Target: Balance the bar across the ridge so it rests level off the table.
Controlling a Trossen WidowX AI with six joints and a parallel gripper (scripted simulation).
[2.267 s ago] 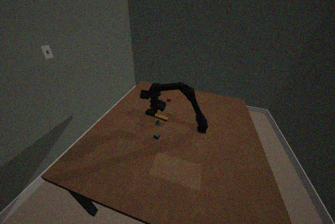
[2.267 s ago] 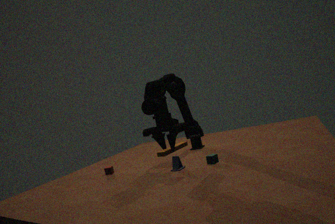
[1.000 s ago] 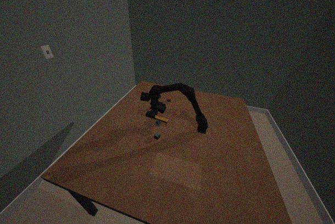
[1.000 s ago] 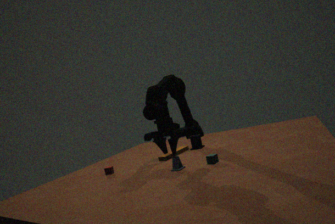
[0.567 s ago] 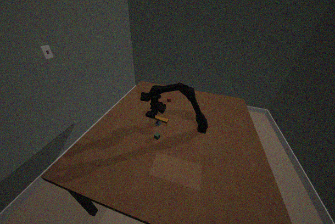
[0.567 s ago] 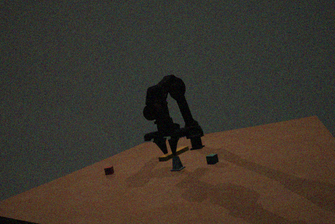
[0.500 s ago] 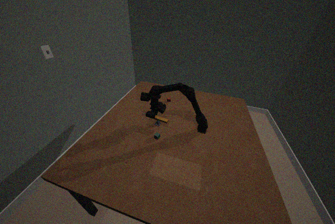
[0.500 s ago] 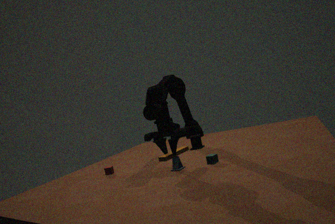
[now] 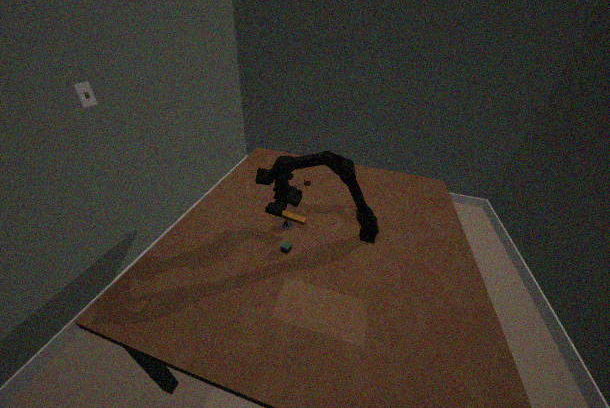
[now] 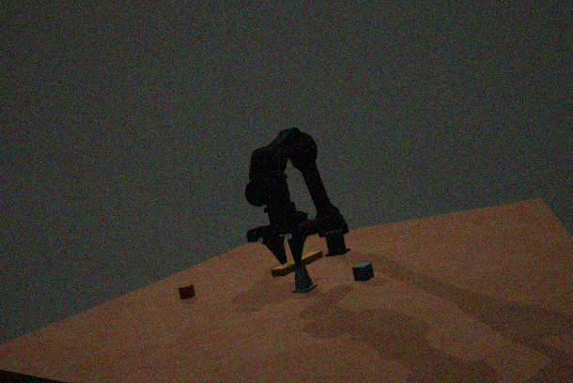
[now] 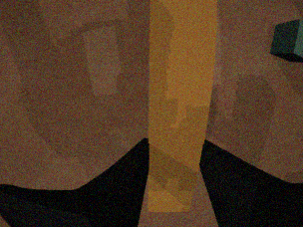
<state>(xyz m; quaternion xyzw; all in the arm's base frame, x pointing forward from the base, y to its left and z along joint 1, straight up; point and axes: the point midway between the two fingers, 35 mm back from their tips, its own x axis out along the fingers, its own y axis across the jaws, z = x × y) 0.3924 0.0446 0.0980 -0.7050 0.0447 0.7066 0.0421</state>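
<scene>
My gripper tip is 30 mm past the yellow bar. Also, from my gripper tip: green cube 70 mm behind, 140 mm to the left, 50 mm below; red cube 20 mm behind, 360 mm to the right, 50 mm below.
</scene>
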